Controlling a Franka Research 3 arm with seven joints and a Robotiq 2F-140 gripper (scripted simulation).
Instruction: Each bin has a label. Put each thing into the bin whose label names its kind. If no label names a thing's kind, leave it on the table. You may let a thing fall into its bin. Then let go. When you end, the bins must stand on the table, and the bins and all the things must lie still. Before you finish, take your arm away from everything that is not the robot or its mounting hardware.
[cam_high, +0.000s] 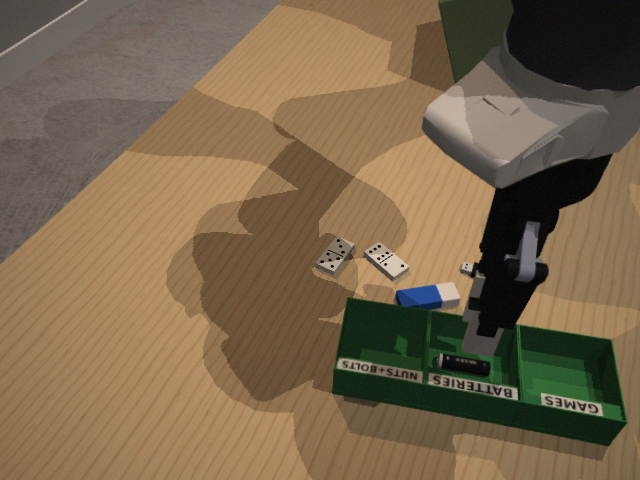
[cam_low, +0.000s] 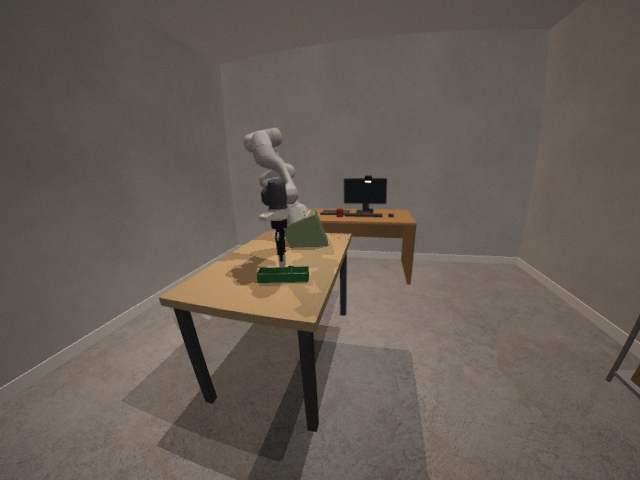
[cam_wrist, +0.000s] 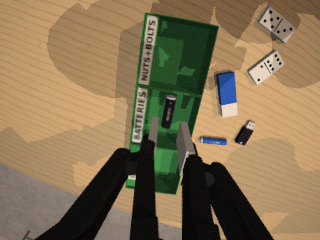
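The blue battery is 10 cm below my hand and 9 cm behind it. The rest, counted from my hand: black USB stick 13 cm behind, 10 cm below, 4 cm to the right; black battery 9 cm below; eraser 9 cm below, 7 cm behind, 6 cm to the right.
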